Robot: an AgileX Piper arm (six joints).
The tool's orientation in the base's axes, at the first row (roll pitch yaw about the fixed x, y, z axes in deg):
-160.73 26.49 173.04
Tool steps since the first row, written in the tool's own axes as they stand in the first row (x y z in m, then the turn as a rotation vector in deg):
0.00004 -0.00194 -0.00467 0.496 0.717 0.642
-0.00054 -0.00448 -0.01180 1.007 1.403 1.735
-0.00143 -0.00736 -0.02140 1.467 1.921 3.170
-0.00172 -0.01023 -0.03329 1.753 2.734 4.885
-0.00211 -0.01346 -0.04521 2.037 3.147 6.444
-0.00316 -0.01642 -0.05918 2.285 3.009 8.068
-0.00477 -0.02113 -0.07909 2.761 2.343 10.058
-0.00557 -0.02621 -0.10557 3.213 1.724 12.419
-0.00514 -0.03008 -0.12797 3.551 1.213 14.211
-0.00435 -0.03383 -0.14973 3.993 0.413 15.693
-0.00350 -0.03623 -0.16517 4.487 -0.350 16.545
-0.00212 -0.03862 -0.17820 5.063 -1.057 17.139
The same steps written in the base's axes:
-0.00231 -0.00001 0.00450 -0.011 0.470 -0.975
-0.00515 0.00029 0.01153 0.127 0.742 -2.329
-0.00874 0.00118 0.02089 0.395 0.725 -3.900
-0.01372 0.00301 0.03191 1.001 0.854 -5.717
-0.01872 0.00452 0.04311 1.446 0.674 -7.282
-0.02384 0.00697 0.05626 1.803 -0.041 -8.724
-0.03116 0.01000 0.07519 1.959 -1.355 -10.421
-0.04178 0.01527 0.09942 2.288 -2.769 -12.435
-0.05164 0.02024 0.11930 2.532 -3.880 -13.949
-0.06154 0.02512 0.13843 2.491 -5.129 -15.162
-0.06876 0.02885 0.15181 2.176 -6.099 -15.876
-0.07553 0.03174 0.16291 1.704 -6.911 -16.426

